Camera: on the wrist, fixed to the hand. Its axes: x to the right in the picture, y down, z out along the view.
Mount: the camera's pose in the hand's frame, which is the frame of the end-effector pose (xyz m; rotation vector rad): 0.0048 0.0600 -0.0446 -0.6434 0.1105 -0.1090
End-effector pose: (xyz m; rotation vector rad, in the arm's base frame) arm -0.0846 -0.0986 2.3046 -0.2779 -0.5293 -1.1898
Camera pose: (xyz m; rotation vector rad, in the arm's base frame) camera -0.0165 -0.1021 2.2735 -0.7327 -0.0495 -1.4522
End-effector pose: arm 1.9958 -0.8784 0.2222 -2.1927 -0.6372 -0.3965
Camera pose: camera 2.0304 -0.9445 0.2157 -2.7166 -0.6272 -0.8707
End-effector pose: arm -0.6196 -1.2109 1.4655 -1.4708 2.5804 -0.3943
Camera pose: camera -0.6827 -1.1790 1.4903 1.5166 -2.4030 -0.3373
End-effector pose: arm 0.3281 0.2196 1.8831 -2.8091 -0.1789 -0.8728
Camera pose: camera 0.3179 0.1516 1.9129 2.5128 0.0264 0.9804
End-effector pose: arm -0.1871 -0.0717 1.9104 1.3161 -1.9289 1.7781
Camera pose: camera -0.2503 -0.0421 1.8831 1.0362 -2.0619 1.0112
